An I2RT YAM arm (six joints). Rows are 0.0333 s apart.
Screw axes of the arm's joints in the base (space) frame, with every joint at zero. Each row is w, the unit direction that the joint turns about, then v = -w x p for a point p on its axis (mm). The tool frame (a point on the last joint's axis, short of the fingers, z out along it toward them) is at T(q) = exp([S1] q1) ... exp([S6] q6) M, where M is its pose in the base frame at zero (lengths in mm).
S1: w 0 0 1 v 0 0 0
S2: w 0 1 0 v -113.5 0 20
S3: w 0 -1 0 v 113.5 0 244
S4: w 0 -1 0 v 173.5 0 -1
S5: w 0 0 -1 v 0 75 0
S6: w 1 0 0 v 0 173.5 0
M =
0 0 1 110.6
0 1 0 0
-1 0 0 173.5
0 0 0 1
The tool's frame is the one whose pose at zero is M.
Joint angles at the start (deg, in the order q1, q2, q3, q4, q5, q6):
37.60, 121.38, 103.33, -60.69, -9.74, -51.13
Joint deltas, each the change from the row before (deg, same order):
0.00, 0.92, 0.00, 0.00, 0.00, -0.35
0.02, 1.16, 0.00, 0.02, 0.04, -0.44
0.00, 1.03, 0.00, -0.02, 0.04, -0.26
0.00, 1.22, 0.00, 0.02, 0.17, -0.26
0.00, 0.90, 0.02, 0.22, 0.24, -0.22
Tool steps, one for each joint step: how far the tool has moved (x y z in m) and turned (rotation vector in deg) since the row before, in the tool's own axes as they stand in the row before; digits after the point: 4 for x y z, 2 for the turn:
0.0008, -0.0009, 0.0067, -0.71, 0.57, -0.19
0.0008, -0.0011, 0.0084, -0.86, 0.73, -0.27
0.0009, -0.0010, 0.0075, -0.79, 0.67, -0.08
0.0011, -0.0012, 0.0089, -0.83, 0.86, -0.06
0.0005, -0.0013, 0.0065, -0.37, 0.59, -0.11

